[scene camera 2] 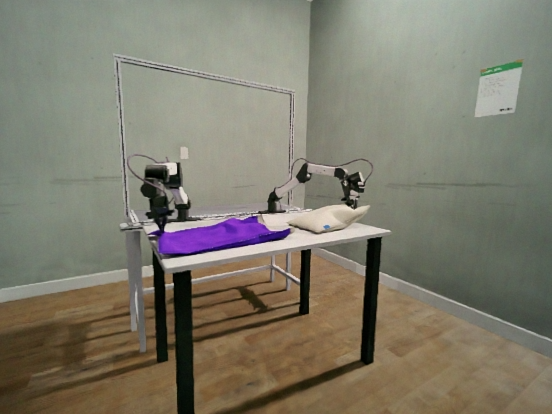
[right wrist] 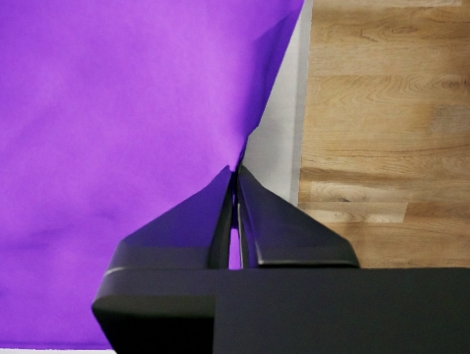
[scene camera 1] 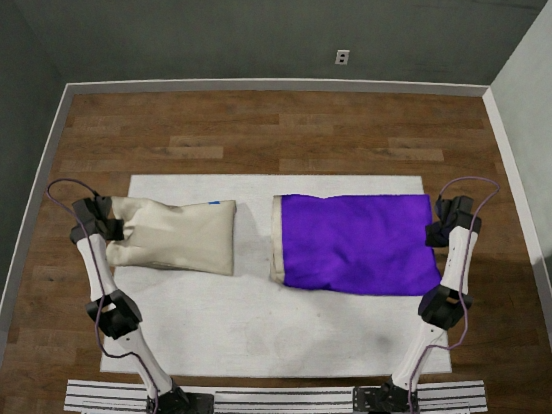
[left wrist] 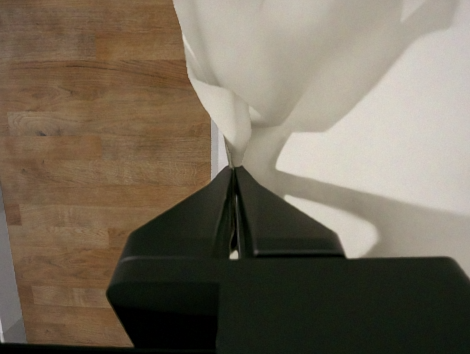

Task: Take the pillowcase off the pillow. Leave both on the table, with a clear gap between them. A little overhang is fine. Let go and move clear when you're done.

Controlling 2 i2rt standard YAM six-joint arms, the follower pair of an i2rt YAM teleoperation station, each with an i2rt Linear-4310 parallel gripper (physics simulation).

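The cream pillow (scene camera 1: 185,235) (scene camera 2: 325,220) (left wrist: 300,50) lies apart from the pillowcase, at the left in scene camera 1, with its gripped end raised near the table's side edge. The purple pillowcase (scene camera 1: 355,245) (scene camera 2: 215,237) (right wrist: 125,100) lies flat at the right in scene camera 1, its cream hem facing the pillow across a gap of bare table. My left gripper (scene camera 1: 122,230) (left wrist: 233,175) is shut on the pillow's outer end. My right gripper (scene camera 1: 430,237) (right wrist: 234,177) is shut on the pillowcase's closed end, beside the opposite table edge.
The white table (scene camera 1: 270,340) (scene camera 2: 350,239) carries both things. Its side edges run under the pillow's outer end and the pillowcase's closed end. A metal frame (scene camera 2: 205,76) stands behind the arms in scene camera 2. Wooden floor surrounds the table.
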